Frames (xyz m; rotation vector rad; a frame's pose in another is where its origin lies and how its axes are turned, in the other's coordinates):
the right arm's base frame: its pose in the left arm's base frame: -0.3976 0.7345 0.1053 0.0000 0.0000 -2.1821
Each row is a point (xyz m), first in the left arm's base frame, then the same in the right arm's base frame.
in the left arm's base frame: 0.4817 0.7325 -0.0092
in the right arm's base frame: -0.5030 0.7212 -0.1145
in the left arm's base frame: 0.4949 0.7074 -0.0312
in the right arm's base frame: -0.4900 0.7464 -0.1365
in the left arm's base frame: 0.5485 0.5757 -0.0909
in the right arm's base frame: -0.4130 0.8659 -0.1962
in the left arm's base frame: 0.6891 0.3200 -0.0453
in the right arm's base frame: -0.2843 1.1278 -0.1506
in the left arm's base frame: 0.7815 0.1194 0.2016
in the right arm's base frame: -0.1730 1.3186 0.0963
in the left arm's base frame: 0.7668 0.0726 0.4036
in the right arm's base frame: -0.1263 1.3334 0.2983
